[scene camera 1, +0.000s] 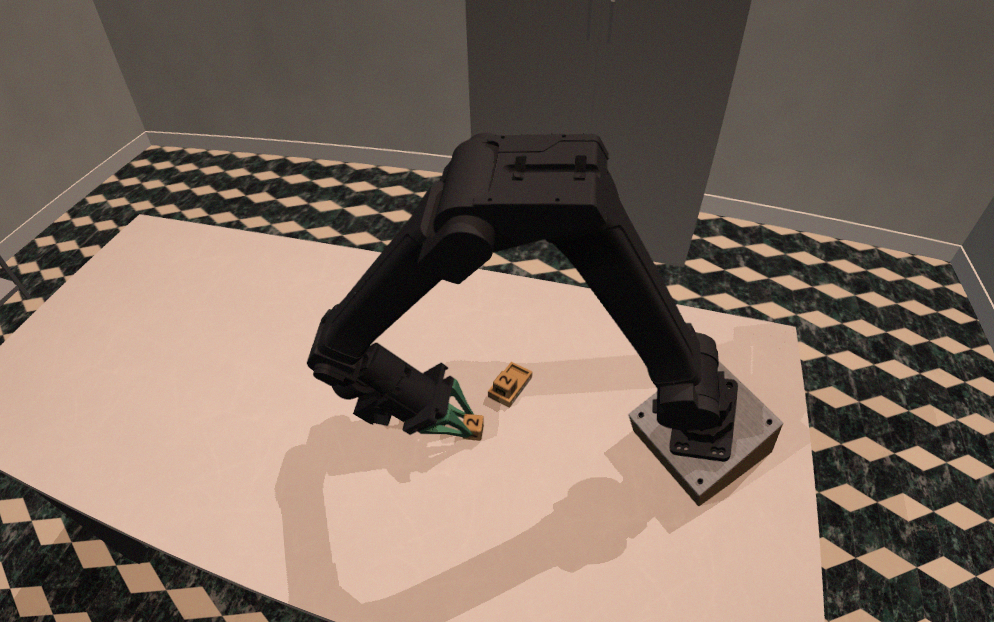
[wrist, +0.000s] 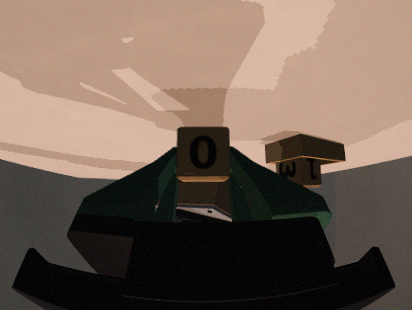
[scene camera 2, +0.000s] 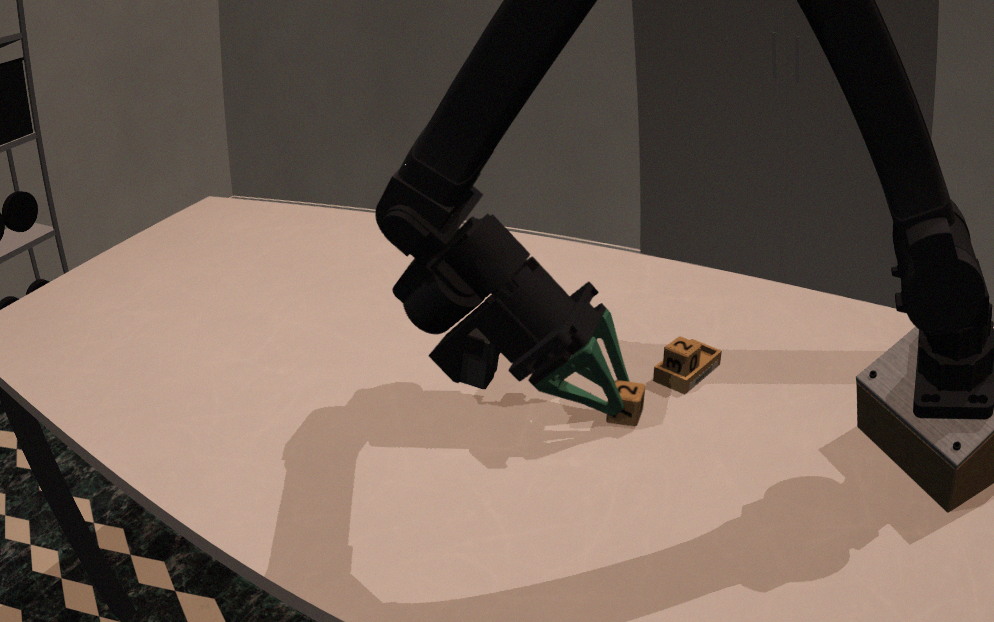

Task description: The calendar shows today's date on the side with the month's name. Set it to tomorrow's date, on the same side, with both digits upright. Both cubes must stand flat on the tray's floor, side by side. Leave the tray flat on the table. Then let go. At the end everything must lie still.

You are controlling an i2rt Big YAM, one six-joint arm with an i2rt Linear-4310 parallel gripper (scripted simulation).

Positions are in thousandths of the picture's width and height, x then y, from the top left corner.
Labels:
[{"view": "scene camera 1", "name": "my gripper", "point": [474, 687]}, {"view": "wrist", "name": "my gripper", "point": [494, 502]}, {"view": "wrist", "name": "tray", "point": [729, 469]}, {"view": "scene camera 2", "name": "my gripper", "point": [626, 647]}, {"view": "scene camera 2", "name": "tray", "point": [715, 578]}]

